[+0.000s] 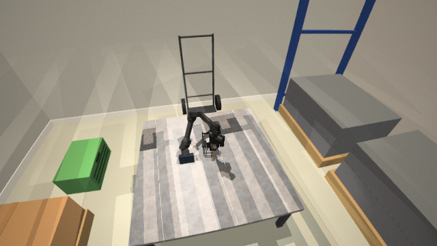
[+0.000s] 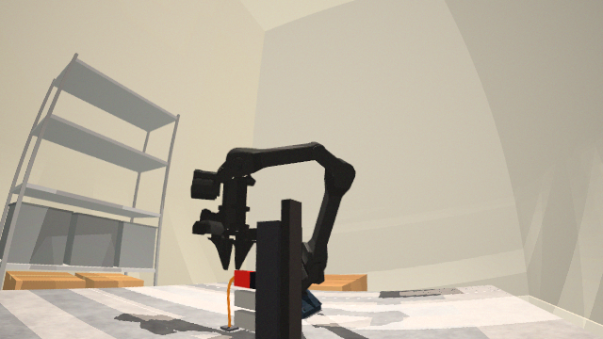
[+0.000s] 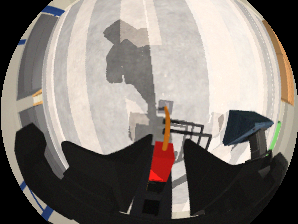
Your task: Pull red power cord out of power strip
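My gripper tip is 60 mm to the right of the red plug and 10 mm above it.
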